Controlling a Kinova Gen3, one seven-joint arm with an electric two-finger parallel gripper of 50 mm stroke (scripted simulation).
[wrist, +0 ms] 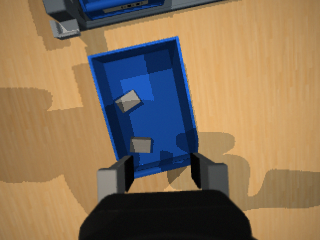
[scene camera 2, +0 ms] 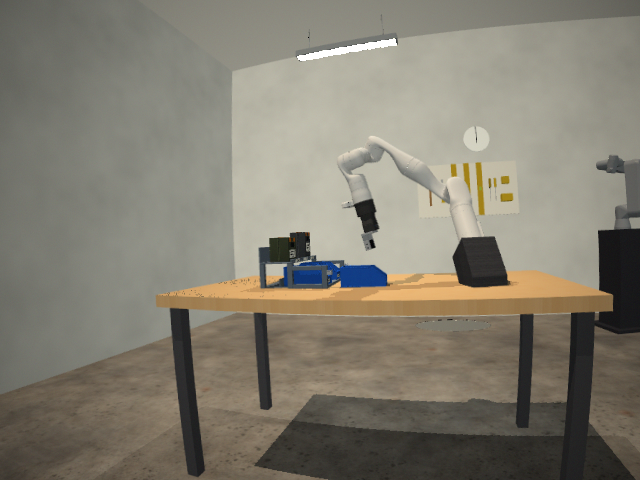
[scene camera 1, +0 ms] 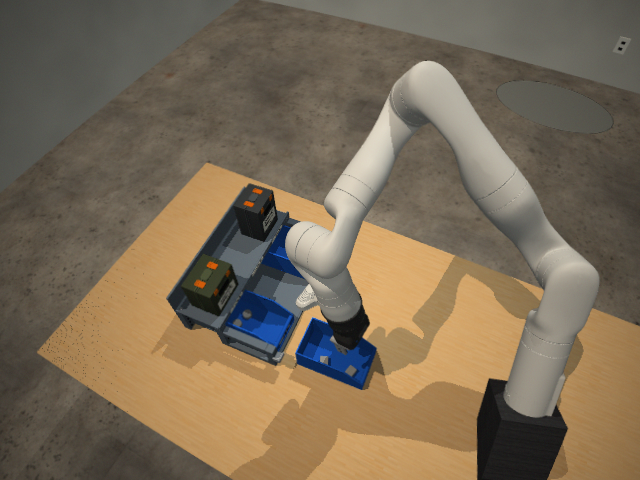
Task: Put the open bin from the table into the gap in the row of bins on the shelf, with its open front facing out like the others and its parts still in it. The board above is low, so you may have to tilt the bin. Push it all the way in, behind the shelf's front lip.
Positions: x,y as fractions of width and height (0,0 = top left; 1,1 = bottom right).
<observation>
blue bin: wrist 0.49,0.29; scene camera 2 0.56,0.57; scene camera 1 0.49,0.71
</observation>
